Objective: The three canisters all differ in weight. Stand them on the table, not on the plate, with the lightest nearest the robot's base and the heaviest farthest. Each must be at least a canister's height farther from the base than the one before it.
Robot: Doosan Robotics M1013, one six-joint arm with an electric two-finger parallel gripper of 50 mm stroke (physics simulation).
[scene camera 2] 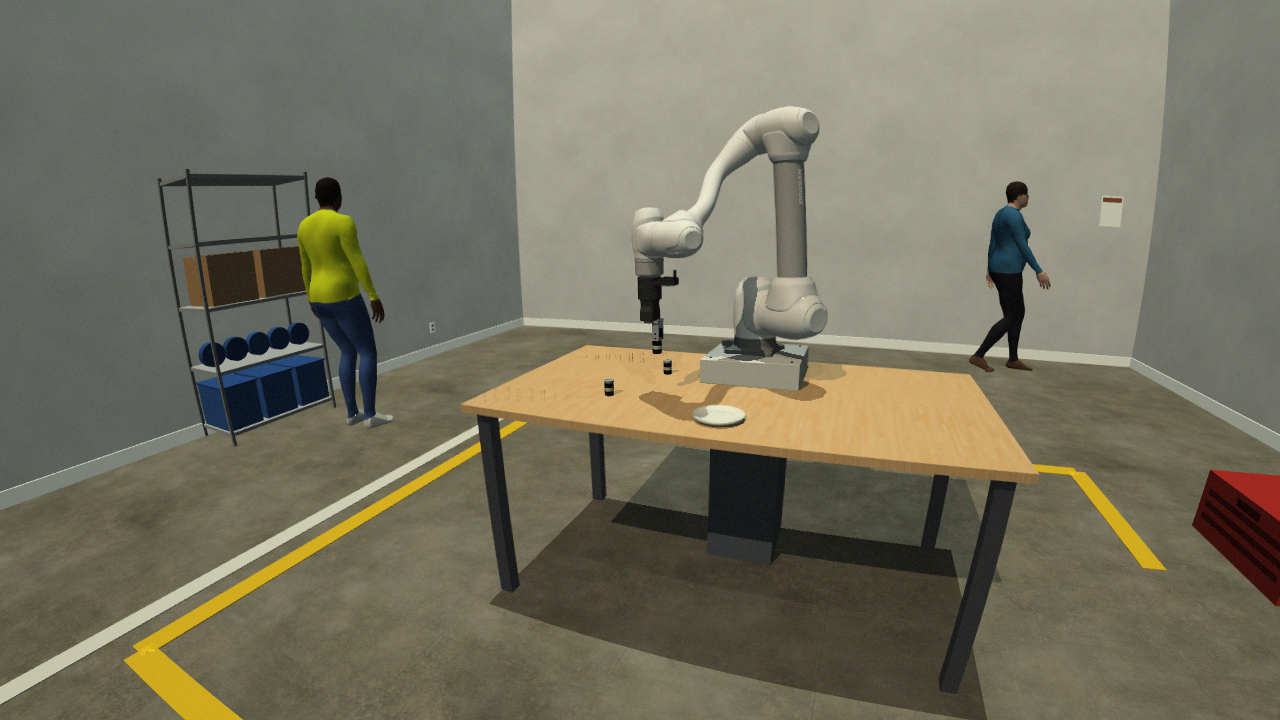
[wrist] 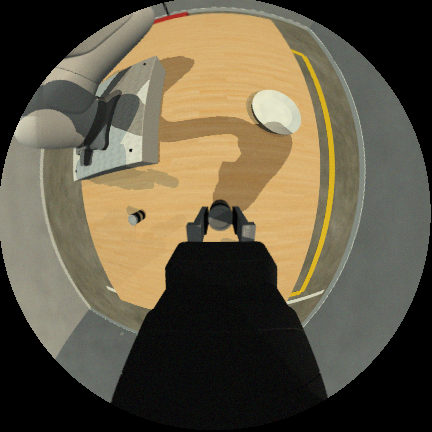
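Seen in the pictures: gripper, fingertip midpoint: [scene camera 2: 657, 339] [wrist: 219, 214]; arm's base, origin of the base link: [scene camera 2: 754, 350] [wrist: 95, 123].
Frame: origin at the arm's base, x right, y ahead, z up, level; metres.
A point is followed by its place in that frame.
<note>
My gripper [scene camera 2: 657, 334] {x 0.187, y 0.395, z 0.100 m} [wrist: 219, 214] {x 0.187, y 0.395, z 0.100 m} is shut on a dark canister with a light band [scene camera 2: 657, 347] {x 0.182, y 0.408, z 0.078 m} [wrist: 219, 214] {x 0.186, y 0.394, z 0.105 m}, held upright above the table [scene camera 2: 877, 411] {x -0.492, y 0.246, z -0.082 m} [wrist: 225, 45] {x -0.384, y 0.336, z -0.082 m}. One black-and-white canister [scene camera 2: 667, 367] {x 0.272, y 0.181, z -0.055 m} [wrist: 136, 217] {x 0.271, y 0.182, z -0.036 m} stands on the table near the robot's base [scene camera 2: 753, 369] {x -0.062, y 0.184, z -0.019 m} [wrist: 153, 115] {x -0.006, y 0.194, z -0.048 m}. Another black-and-white canister [scene camera 2: 608, 387] {x 0.319, y 0.493, z -0.052 m} stands farther from the base, towards the table's left in the scene view; it does not show in the wrist view. The white plate [scene camera 2: 718, 415] {x -0.074, y 0.503, z -0.077 m} [wrist: 276, 112] {x -0.077, y 0.517, z -0.077 m} lies near the table's front edge in the scene view. The canisters' weights cannot be seen.
A person in a yellow top [scene camera 2: 331, 259] stands beside a shelf rack [scene camera 2: 246, 180] at the left. A person in a blue top [scene camera 2: 1009, 240] is behind the table at the right. A red cabinet [scene camera 2: 1248, 514] [wrist: 171, 18] stands beyond the table.
</note>
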